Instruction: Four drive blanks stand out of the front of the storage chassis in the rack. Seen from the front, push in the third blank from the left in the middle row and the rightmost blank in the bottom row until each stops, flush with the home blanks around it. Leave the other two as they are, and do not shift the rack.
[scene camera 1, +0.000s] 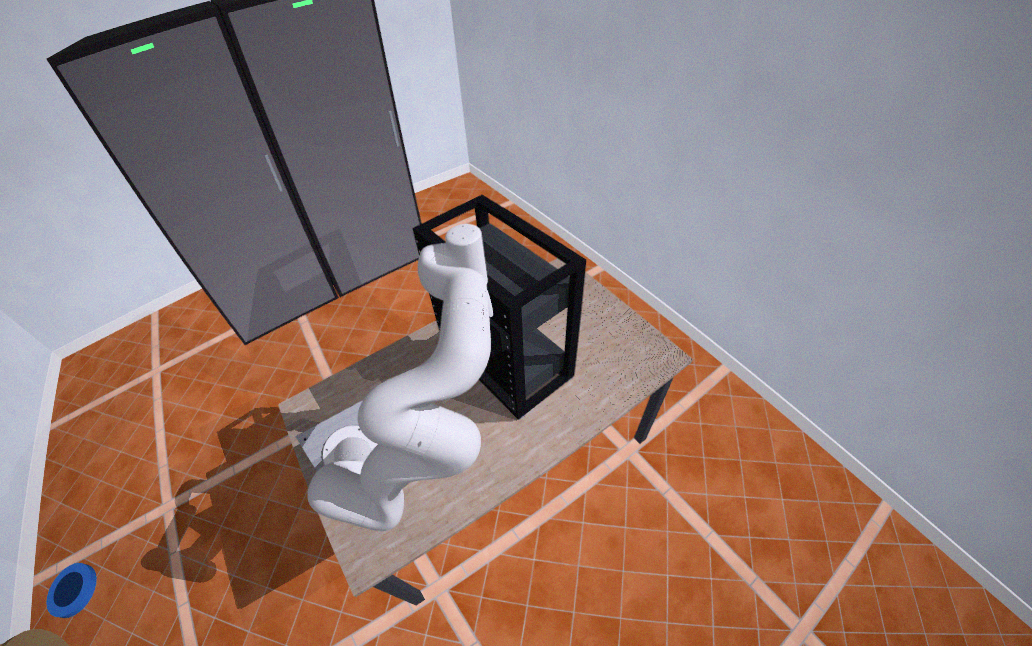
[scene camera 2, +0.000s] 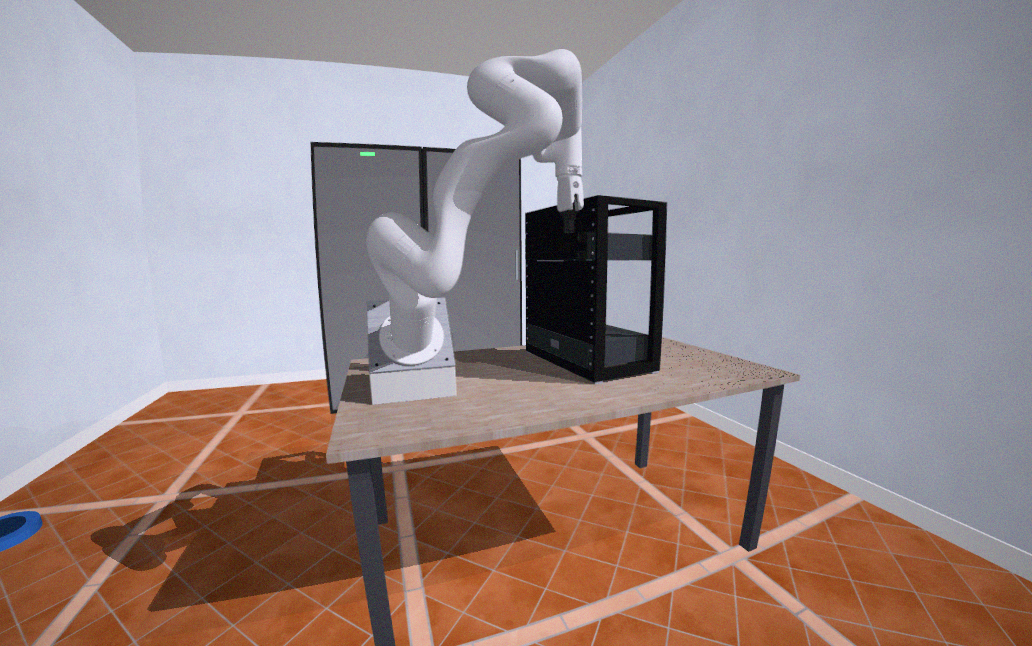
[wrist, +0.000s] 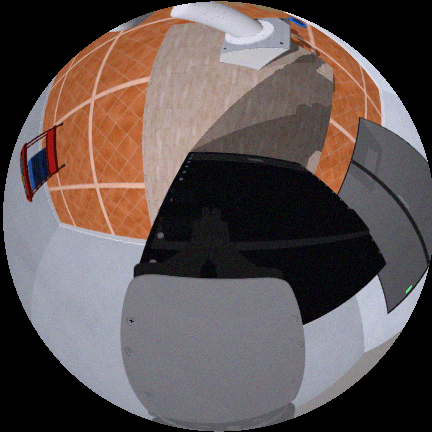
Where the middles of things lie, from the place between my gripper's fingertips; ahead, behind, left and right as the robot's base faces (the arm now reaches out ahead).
My gripper is now 17 cm short of the black rack (scene camera 2: 566, 325), 18 cm to the right of it and 19 cm above it.
